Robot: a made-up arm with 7 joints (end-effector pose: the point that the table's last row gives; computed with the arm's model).
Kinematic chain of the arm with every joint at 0, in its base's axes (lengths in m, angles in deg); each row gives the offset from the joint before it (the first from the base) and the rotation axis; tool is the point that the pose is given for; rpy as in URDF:
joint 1: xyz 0 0 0.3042 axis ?
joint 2: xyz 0 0 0 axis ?
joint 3: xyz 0 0 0.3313 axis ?
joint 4: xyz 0.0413 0 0 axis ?
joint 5: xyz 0.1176 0 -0.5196 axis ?
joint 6: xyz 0 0 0 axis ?
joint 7: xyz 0.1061 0 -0.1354 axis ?
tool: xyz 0 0 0 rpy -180 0 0
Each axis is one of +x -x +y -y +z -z.
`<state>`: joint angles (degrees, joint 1 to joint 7).
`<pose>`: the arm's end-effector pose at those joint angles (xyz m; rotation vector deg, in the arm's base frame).
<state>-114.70 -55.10 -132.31 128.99 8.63 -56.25 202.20</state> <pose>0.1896 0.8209 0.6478 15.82 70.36 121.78</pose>
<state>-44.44 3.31 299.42 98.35 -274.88 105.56 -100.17</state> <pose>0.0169 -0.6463 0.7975 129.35 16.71 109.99</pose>
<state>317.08 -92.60 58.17 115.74 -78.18 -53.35 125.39</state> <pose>-0.1952 0.8122 0.3613 -58.77 -135.21 -91.49</pose>
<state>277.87 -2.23 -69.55 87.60 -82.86 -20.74 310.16</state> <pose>-0.5098 -0.4220 0.7597 94.73 -0.42 -63.91</pose>
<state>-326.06 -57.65 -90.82 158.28 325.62 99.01 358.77</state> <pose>-0.5123 -0.6694 0.7051 -100.37 131.07 -66.70</pose>
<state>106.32 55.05 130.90 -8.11 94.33 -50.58 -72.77</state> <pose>-0.1261 -0.1597 0.1204 37.46 -152.20 11.21</pose>
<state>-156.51 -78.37 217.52 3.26 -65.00 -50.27 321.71</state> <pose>-0.2550 0.1973 0.1577 -44.49 -77.57 4.31</pose>
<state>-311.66 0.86 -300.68 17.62 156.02 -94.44 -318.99</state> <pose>-0.0015 0.1723 0.2497 93.59 -102.90 113.53</pose>
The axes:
joint 1: +z
joint 2: +y
joint 3: +z
joint 4: -y
joint 5: -z
joint 6: +y
joint 7: -z

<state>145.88 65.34 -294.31 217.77 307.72 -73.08 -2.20</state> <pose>-0.1437 0.4850 0.7965 -16.00 33.83 -60.93</pose>
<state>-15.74 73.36 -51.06 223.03 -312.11 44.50 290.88</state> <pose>0.7298 0.2129 0.8175 68.33 78.60 76.52</pose>
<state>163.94 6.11 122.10 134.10 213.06 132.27 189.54</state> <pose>-0.1176 -0.2149 1.1753 -104.94 31.49 81.59</pose>
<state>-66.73 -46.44 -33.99 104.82 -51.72 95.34 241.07</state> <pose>-0.4316 -0.1213 0.9895 142.22 -12.77 -43.13</pose>
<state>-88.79 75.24 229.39 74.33 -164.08 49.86 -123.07</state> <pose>-0.5556 -0.1680 0.8541 21.24 -29.48 0.83</pose>
